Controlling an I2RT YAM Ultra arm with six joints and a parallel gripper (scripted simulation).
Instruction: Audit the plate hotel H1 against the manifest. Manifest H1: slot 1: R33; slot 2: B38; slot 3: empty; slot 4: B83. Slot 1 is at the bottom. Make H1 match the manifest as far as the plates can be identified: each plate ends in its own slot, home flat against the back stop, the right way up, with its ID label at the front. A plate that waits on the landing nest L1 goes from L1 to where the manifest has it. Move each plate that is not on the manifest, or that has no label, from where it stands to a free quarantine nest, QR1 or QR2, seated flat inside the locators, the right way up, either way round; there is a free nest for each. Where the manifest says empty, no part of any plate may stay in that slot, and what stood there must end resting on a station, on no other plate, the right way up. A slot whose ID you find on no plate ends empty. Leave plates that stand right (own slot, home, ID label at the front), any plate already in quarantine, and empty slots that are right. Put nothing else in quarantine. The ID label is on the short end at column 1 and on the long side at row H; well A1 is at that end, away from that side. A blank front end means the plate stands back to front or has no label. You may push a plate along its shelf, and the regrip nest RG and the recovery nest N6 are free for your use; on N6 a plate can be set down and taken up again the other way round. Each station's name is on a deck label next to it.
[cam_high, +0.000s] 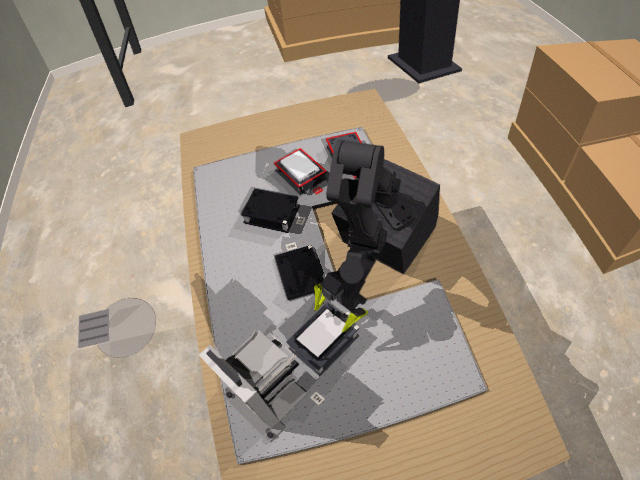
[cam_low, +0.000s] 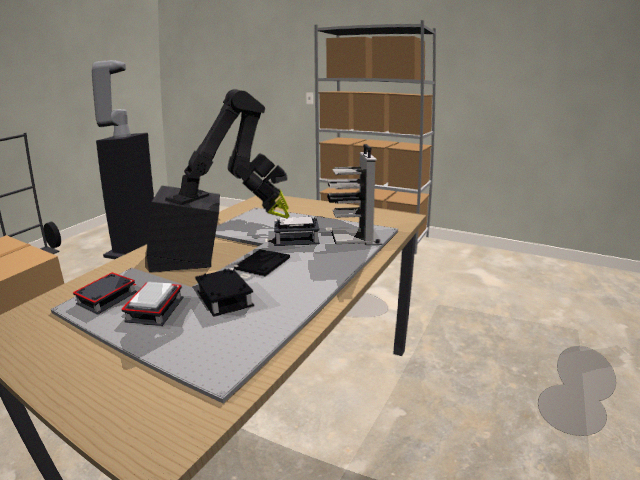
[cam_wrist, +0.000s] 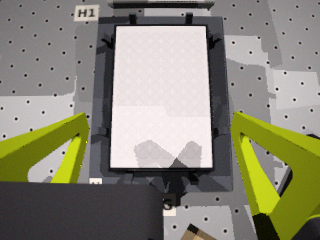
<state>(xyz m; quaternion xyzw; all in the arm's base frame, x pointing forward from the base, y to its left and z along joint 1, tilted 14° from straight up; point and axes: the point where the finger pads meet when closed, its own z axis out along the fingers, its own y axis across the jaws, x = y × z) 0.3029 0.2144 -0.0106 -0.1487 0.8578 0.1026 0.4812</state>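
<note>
Now: the regrip nest 5 cm below my hand, 3 cm ahead of it and 1 cm to the left of it. Also, from my hand: RG deck label 11 cm below, 7 cm behind, 3 cm to the right; then H1 deck label 15 cm to the left, 12 cm ahead, 11 cm below; then dark well plate 20 cm ahead, 8 cm to the left, 5 cm above.
</note>
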